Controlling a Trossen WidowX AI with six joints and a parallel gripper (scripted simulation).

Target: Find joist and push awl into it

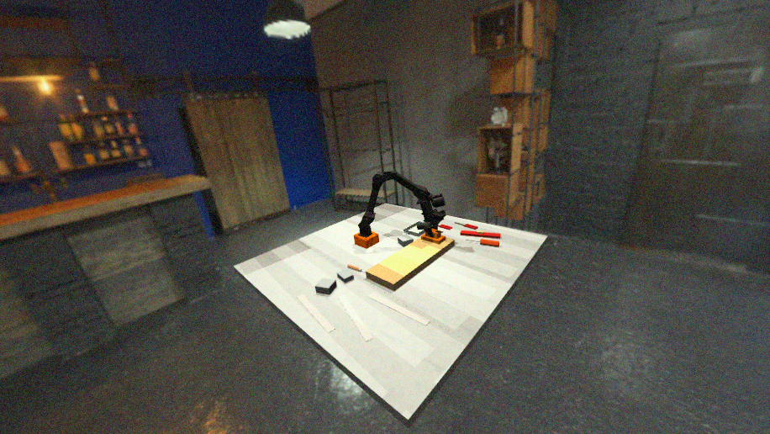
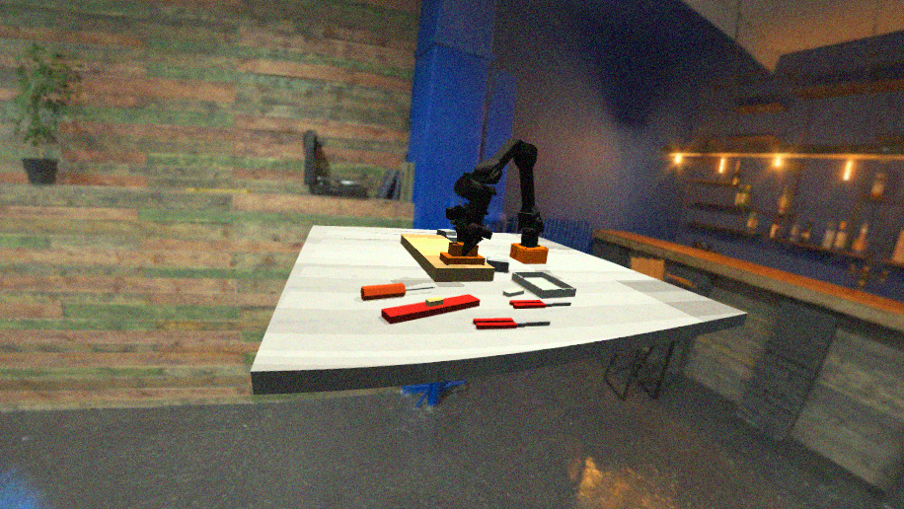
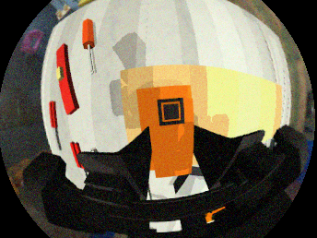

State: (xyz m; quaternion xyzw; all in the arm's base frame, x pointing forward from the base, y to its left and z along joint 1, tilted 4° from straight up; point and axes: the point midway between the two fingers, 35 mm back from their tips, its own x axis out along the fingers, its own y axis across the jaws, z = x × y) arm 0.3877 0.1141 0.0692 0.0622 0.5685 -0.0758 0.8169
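My gripper tip is now 1 cm short of the orange stud finder and 2 cm below it. Round my gripper tip: grey tray (18 cm behind, 18 cm to the left, 5 cm below); awl (25 cm behind, 39 cm to the right, 6 cm below); red level (20 cm ahead, 23 cm to the left, 5 cm below).
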